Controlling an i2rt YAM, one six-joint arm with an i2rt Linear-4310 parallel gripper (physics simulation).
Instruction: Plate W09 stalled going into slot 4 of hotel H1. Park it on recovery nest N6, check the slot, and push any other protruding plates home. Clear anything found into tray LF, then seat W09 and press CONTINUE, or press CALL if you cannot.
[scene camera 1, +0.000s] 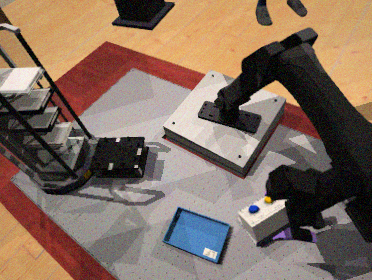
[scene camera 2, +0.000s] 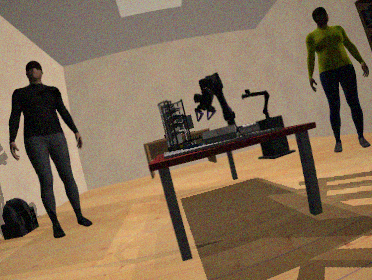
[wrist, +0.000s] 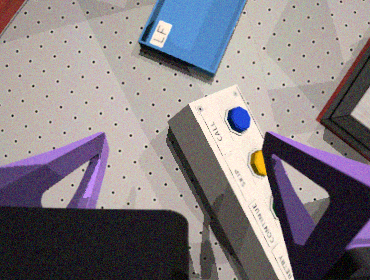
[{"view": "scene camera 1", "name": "my gripper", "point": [270, 216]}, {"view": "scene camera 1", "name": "button box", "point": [272, 218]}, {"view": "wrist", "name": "my gripper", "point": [185, 140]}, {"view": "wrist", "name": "button box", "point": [242, 201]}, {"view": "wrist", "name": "blue tray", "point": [197, 41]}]
